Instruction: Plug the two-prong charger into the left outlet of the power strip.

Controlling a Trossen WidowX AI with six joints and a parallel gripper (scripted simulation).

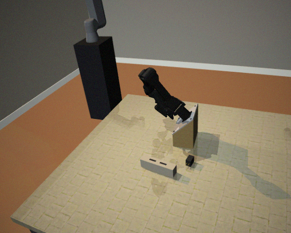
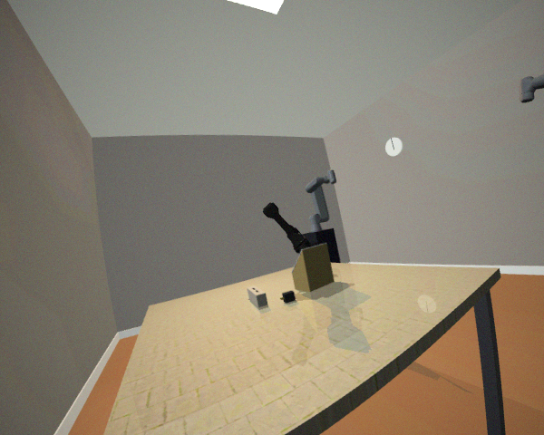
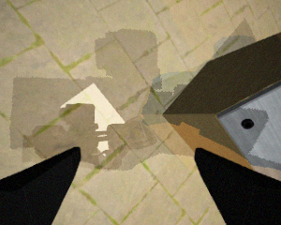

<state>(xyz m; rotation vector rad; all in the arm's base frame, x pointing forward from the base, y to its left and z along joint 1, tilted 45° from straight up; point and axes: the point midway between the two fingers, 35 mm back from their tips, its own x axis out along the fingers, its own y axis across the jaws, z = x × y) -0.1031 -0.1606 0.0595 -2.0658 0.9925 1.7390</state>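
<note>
My gripper tip is now 330 mm short of the two-prong charger, 200 mm to the right of it and 50 mm above it.
</note>
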